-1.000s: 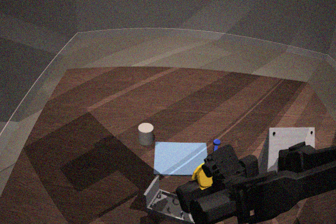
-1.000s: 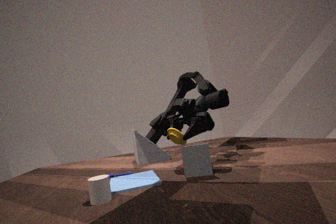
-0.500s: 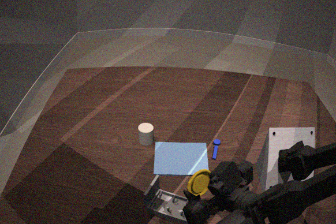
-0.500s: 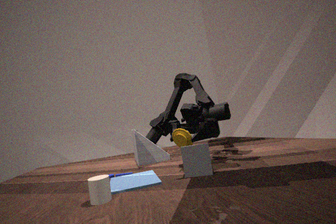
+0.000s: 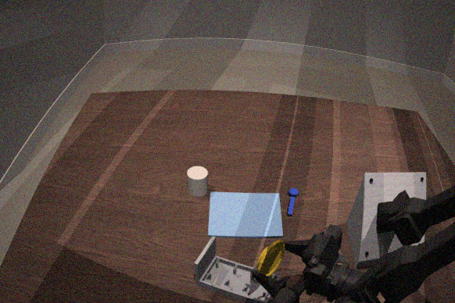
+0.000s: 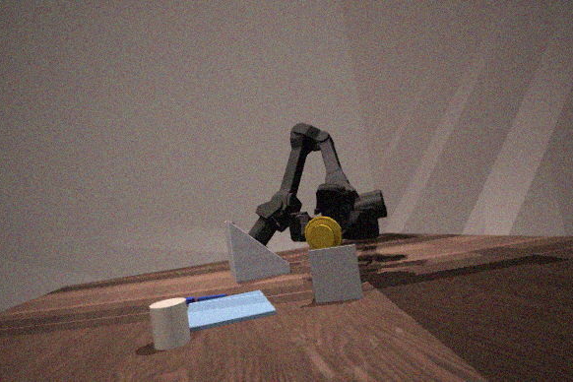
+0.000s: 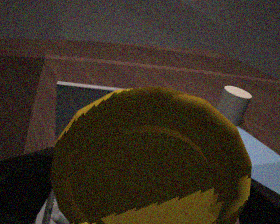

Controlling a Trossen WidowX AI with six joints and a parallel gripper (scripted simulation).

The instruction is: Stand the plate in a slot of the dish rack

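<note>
My gripper tip is now 7 cm above the grey dish rack and 4 cm short of it. Round my gripper tip: yellow plate: 1 cm to the left, 1 cm behind; beige cylinder: 27 cm to the right, 12 cm ahead, 6 cm below; blue utensil: 23 cm to the right, 9 cm below, 9 cm behind.
</note>
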